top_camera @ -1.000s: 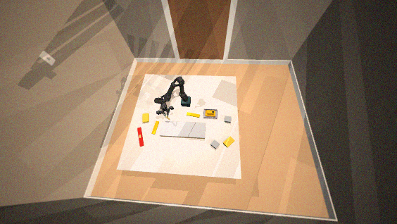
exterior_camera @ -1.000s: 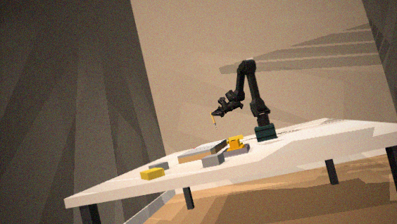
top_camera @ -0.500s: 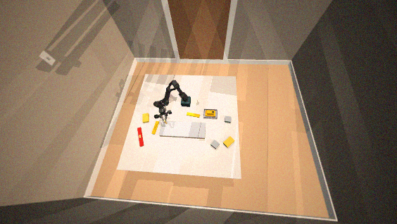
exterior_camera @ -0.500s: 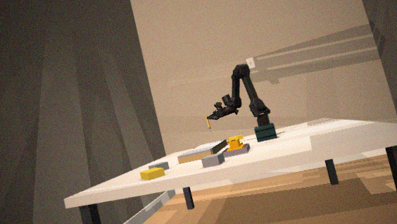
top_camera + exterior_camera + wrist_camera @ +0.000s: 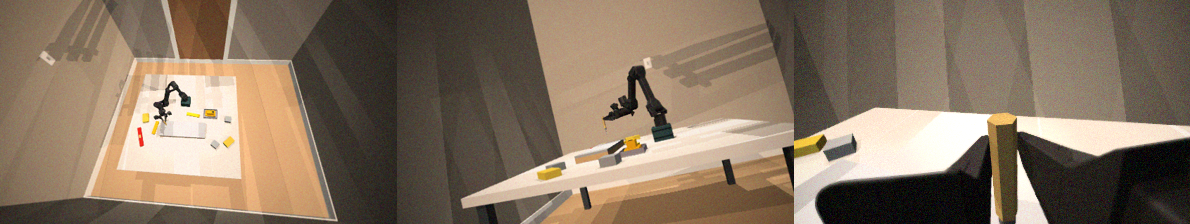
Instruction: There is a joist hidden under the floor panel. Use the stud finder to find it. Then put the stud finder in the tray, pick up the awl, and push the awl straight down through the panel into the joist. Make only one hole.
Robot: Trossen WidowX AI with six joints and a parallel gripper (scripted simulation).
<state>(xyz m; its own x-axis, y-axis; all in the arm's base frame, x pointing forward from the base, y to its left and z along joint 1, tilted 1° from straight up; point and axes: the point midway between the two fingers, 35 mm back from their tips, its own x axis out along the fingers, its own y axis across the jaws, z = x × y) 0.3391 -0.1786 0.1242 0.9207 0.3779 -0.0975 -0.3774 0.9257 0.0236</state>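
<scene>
My gripper tip is 60 mm above the awl. The rest, counted from my gripper tip: stud finder: 220 mm behind, 490 mm to the left, 160 mm below; red bar: 110 mm ahead, 320 mm to the right, 190 mm below; grey tray: 220 mm behind, 480 mm to the left, 190 mm below.
</scene>
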